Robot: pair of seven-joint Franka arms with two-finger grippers.
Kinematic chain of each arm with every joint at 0, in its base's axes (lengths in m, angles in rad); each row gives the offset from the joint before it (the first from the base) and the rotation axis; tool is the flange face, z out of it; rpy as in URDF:
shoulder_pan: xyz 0 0 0.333 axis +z
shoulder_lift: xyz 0 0 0 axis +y
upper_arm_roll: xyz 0 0 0.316 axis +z
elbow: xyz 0.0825 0 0 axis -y
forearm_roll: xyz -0.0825 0 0.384 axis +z
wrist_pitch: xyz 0 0 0 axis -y
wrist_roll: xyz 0.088 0 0 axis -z
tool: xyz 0 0 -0.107 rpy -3.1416 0 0
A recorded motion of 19 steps. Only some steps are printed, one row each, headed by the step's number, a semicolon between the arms.
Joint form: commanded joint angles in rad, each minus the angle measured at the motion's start. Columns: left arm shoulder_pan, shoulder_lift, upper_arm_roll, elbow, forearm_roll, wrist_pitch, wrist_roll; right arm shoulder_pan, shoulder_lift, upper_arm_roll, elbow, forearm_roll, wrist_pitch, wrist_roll.
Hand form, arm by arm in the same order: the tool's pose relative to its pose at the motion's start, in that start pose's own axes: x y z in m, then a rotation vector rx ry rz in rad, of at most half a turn. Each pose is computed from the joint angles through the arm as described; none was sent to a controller.
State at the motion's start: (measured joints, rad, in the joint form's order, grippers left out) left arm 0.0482 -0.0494 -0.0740 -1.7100 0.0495 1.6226 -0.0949; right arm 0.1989 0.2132 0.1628 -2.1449 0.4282 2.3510 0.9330
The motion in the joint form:
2: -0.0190 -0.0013 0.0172 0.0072 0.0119 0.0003 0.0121; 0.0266 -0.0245 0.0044 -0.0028 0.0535 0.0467 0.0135
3: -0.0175 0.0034 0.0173 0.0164 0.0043 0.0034 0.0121; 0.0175 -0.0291 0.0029 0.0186 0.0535 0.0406 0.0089
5: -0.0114 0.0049 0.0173 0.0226 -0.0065 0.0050 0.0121; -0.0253 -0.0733 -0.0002 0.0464 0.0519 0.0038 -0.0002
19: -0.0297 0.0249 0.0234 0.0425 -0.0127 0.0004 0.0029; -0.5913 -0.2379 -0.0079 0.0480 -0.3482 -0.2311 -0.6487
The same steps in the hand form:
2: 0.0000 -0.0006 -0.0042 0.0104 0.0099 0.0141; -0.0172 -0.0105 -0.0104 0.0689 0.0008 0.0154
3: 0.0020 -0.0007 -0.0063 0.0018 0.0167 0.0119; -0.0133 -0.0162 -0.0228 0.0904 0.0071 0.0125
5: 0.0031 -0.0030 -0.0084 -0.0097 0.0217 0.0051; -0.0005 -0.0177 -0.0630 0.1354 0.0226 0.0201
19: 0.0083 0.0046 -0.0072 -0.0165 0.0169 0.0079; 0.2003 0.1802 -0.2289 -0.1159 0.2886 -0.3276

